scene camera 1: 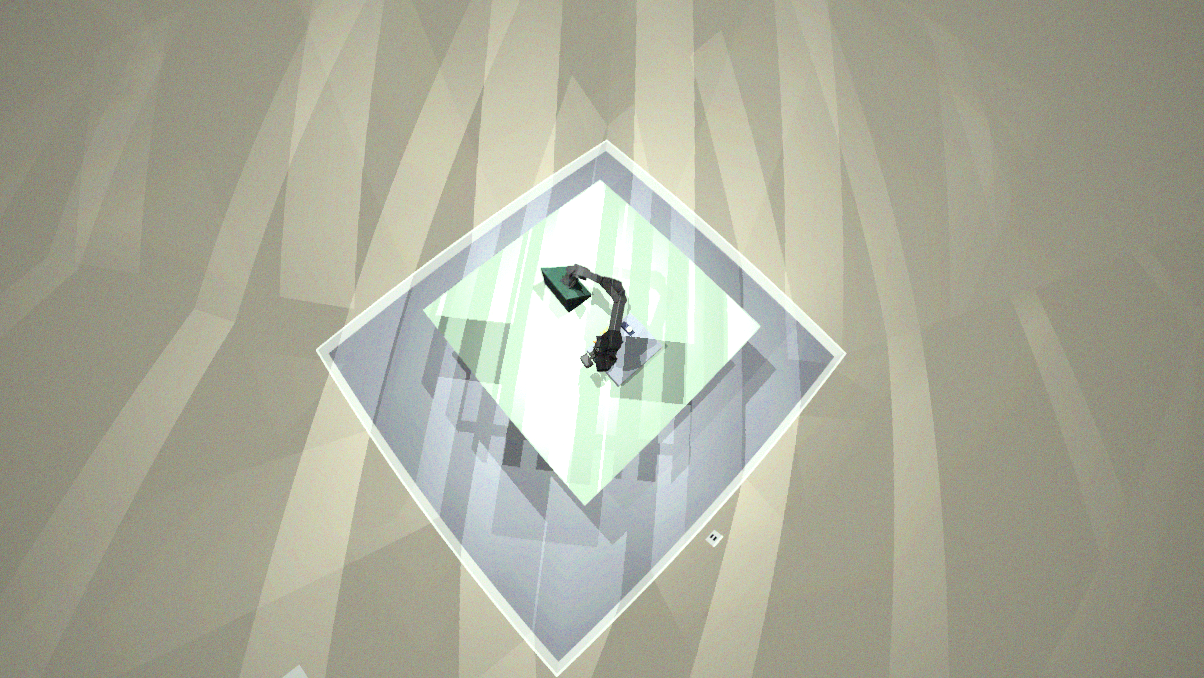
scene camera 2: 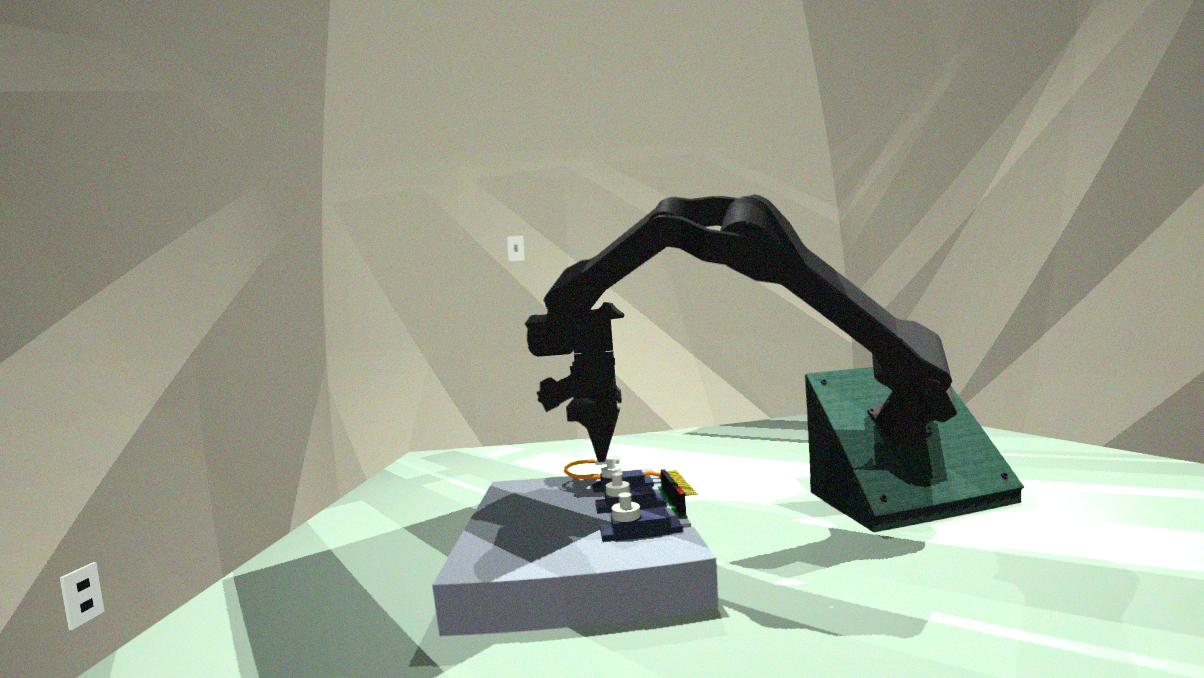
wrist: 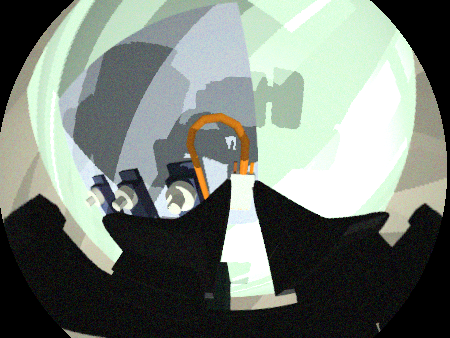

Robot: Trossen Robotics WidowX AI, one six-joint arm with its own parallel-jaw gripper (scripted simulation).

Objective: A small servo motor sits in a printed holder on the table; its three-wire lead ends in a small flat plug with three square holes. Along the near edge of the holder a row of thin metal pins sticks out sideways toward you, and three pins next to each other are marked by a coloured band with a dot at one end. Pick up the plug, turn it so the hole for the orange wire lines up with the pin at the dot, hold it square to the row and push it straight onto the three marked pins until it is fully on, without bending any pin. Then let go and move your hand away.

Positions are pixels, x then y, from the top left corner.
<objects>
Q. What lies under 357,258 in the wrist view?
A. My gripper.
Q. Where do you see a grey holder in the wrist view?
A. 133,107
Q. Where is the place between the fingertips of my gripper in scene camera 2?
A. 602,459
</objects>
